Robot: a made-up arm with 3 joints. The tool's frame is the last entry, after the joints.
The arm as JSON. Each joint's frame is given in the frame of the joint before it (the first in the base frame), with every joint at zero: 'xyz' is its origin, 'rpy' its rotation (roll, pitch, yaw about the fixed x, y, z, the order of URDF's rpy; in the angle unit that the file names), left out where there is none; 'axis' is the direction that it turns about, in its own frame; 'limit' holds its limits. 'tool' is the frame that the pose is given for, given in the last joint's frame.
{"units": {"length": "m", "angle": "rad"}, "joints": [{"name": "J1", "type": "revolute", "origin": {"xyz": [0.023, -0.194, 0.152]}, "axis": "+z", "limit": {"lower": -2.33, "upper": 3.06}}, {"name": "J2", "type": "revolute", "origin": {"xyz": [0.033, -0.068, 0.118]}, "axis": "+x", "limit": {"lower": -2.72, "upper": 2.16}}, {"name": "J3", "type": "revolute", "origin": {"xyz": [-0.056, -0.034, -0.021]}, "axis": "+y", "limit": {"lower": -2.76, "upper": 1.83}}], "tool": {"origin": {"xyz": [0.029, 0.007, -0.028], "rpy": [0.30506, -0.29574, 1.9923]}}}
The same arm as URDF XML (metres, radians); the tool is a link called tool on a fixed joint. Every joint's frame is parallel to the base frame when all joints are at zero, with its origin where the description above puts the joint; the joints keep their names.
<robot name="arm">
<joint name="tool_fixed" type="fixed"><parent link="link3"/><child link="tool"/><origin xyz="0.029 0.007 -0.028" rpy="0.3051 -0.2957 1.9923"/></joint>
<joint name="J3" type="revolute"><parent link="link2"/><child link="link3"/><origin xyz="-0.056 -0.034 -0.021" rpy="0 0 0"/><axis xyz="0 1 0"/><limit lower="-2.76" upper="1.83"/></joint>
<joint name="J2" type="revolute"><parent link="link1"/><child link="link2"/><origin xyz="0.033 -0.068 0.118" rpy="0 0 0"/><axis xyz="1 0 0"/><limit lower="-2.72" upper="2.16"/></joint>
<joint name="J1" type="revolute"><parent link="base_link"/><child link="link1"/><origin xyz="0.023 -0.194 0.152" rpy="0 0 0"/><axis xyz="0 0 1"/><limit lower="-2.33" upper="3.06"/></joint>
<link name="base_link"/>
<link name="link1"/>
<link name="link2"/>
<link name="link3"/>
<link name="tool"/>
</robot>

